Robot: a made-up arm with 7 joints.
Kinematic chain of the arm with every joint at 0, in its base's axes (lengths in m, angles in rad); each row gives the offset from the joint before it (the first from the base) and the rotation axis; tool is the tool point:
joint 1: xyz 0 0 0.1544 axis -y
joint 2: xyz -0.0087 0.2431 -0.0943 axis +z
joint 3: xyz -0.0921 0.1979 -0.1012 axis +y
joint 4: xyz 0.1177 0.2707 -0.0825 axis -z
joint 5: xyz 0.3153 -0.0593 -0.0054 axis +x
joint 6: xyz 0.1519 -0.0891 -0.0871 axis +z
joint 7: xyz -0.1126 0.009 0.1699 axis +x
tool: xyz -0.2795 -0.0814 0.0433
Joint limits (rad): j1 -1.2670..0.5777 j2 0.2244..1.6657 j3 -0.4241..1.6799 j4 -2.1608..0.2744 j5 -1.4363..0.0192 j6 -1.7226..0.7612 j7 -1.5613..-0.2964
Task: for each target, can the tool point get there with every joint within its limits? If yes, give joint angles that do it. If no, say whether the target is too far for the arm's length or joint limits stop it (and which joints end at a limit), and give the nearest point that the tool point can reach.
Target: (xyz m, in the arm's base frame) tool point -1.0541 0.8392 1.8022
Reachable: no: too far | nearest point -0.7066 0.5913 1.0921 | short by 0.829 m
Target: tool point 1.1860 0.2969 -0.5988
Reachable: no: joint limits stop it (at a limit: joint 1, joint 2, joint 4, joint 5, joint 6, joint 7) | nearest point 0.6537 0.7550 -0.4568 | short by 0.717 m
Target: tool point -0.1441 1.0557 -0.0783
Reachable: yes | joints -0.5434 0.3771 0.1487 -0.1025 -0.3395 -1.2247 -0.7419
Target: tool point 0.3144 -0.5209 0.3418
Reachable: no: joint limits stop it (at a limit: joint 1, joint 2, joint 4) | nearest point -0.1419 -0.1856 0.7320 | short by 0.688 m
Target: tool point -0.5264 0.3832 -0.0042
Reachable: yes | joints -0.3266 1.5441 1.0190 -0.5252 -0.5859 0.0314 -0.6729
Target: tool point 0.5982 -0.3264 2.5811
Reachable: no: too far | nearest point -0.1517 -0.0109 1.1104 | short by 1.681 m
